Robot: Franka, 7 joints.
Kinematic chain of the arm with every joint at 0, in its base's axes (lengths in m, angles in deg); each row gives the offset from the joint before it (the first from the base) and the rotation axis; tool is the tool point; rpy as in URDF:
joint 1: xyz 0 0 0.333 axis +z
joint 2: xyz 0 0 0 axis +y
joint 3: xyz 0 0 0.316 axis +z
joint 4: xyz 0.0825 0 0 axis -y
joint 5: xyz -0.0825 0 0.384 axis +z
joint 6: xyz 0 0 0 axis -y
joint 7: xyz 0.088 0 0 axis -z
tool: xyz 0 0 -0.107 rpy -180 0 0
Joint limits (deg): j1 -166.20..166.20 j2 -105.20..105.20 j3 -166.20..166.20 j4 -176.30..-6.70 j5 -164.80..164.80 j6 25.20..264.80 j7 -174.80..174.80
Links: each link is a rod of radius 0.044 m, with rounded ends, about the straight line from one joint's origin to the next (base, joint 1, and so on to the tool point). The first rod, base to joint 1, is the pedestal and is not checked.
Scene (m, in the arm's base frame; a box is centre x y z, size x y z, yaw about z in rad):
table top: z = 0
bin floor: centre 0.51 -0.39 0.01 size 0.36 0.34 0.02 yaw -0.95
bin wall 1: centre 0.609 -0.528 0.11 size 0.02 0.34 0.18 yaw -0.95
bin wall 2: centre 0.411 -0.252 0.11 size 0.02 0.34 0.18 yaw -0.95
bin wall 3: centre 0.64 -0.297 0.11 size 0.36 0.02 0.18 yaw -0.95
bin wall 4: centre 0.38 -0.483 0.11 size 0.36 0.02 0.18 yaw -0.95
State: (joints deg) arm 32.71 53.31 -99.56 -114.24 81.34 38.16 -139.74
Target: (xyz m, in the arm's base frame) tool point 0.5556 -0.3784 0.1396
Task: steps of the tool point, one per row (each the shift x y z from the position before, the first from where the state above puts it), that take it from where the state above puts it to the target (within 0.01 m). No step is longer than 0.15 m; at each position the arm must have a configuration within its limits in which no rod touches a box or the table.
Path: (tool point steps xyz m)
1: 0.0662 -0.0384 -0.0613
2: 0.0473 -0.0420 -0.0956
3: 0.0168 -0.0396 -0.1239

